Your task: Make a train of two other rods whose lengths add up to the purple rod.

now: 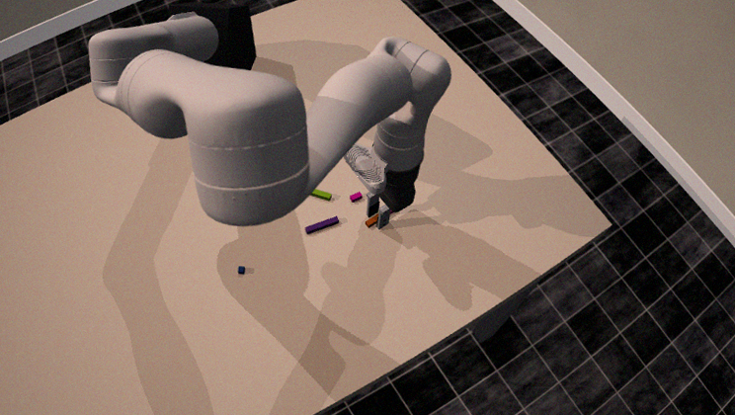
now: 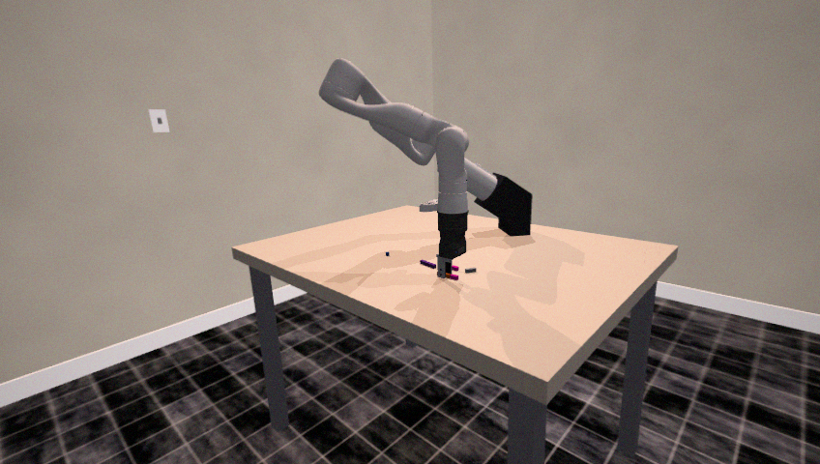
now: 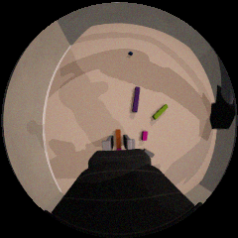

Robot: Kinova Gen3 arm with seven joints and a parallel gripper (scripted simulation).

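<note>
My gripper is now 2 cm above the orange rod. Also, from my hand: lime rod 12 cm behind, 3 cm to the right, 2 cm below; then purple rod 7 cm to the right, 7 cm behind, 2 cm below; then grey rod 6 cm behind, 5 cm to the left, 2 cm below.
</note>
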